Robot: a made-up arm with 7 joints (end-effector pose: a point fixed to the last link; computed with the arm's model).
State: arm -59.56 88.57 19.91 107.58 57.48 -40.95 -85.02
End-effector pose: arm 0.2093 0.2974 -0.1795 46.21 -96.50 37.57
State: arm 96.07 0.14 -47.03 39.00 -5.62 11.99 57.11
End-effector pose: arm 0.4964 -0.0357 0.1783 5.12 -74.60 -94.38
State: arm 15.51 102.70 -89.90 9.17 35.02 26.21 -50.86
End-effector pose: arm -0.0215 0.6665 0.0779 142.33 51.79 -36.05
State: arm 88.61 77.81 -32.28 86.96 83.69 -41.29 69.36
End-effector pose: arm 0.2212 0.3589 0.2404 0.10 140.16 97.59
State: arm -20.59 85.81 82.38 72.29 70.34 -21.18 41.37
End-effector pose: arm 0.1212 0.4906 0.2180 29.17 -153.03 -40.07
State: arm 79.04 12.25 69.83 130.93 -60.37 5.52 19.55
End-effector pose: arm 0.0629 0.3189 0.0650 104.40 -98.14 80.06
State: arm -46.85 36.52 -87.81 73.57 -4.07 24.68 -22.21
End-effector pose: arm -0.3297 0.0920 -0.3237 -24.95 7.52 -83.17
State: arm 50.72 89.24 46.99 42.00 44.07 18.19 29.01
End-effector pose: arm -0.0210 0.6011 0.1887 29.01 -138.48 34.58
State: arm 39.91 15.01 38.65 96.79 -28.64 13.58 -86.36
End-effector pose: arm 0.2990 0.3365 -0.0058 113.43 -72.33 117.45
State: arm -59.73 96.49 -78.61 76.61 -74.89 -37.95 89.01
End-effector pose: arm -0.1755 0.4795 -0.1671 78.37 -93.48 57.62
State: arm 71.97 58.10 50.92 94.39 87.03 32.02 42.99
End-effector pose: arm 0.0073 0.4399 0.1900 34.22 158.66 49.75
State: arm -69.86 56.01 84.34 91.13 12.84 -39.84 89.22
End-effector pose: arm 0.0882 0.4912 0.0018 9.07 -29.24 -96.72
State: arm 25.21 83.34 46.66 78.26 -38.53 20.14 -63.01
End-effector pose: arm 0.1063 0.4639 0.2333 -140.78 47.39 -42.84
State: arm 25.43 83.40 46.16 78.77 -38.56 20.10 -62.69
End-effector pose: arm 0.1076 0.4611 0.2340 -140.64 48.00 -42.16
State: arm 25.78 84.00 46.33 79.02 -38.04 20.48 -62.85
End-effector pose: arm 0.1038 0.4582 0.2387 -139.69 47.78 -43.07
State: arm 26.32 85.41 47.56 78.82 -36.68 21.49 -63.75
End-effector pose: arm 0.0917 0.4552 0.2491 -137.46 46.32 -46.42
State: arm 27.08 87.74 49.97 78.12 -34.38 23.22 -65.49
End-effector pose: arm 0.0701 0.4512 0.2652 -133.61 43.53 -52.36
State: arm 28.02 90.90 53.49 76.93 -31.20 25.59 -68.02
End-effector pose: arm 0.0393 0.4452 0.2852 -127.94 39.74 -60.43
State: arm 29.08 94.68 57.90 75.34 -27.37 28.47 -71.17
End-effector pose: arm 0.0010 0.4360 0.3061 -120.53 35.40 -69.84
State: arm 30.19 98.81 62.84 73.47 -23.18 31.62 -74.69
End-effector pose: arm -0.0417 0.4234 0.3249 -111.82 31.12 -79.61
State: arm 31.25 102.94 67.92 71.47 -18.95 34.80 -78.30
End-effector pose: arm -0.0846 0.4086 0.3393 -102.56 27.40 -88.92
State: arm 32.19 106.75 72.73 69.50 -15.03 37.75 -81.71
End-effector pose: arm -0.1239 0.3934 0.3486 -93.65 24.53 -97.12
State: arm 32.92 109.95 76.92 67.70 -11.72 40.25 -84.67
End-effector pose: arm -0.1563 0.3802 0.3536 -85.97 22.51 -103.82
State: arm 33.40 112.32 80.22 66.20 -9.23 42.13 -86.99
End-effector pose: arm -0.1802 0.3706 0.3554 -80.11 21.21 -108.82
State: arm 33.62 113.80 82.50 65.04 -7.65 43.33 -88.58
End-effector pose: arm -0.1952 0.3655 0.3557 -76.34 20.35 -112.16
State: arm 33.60 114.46 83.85 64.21 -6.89 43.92 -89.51
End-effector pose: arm -0.2024 0.3647 0.3553 -74.46 19.71 -114.11
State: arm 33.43 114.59 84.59 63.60 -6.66 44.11 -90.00
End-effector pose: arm -0.2047 0.3667 0.3547 -73.82 19.17 -115.17
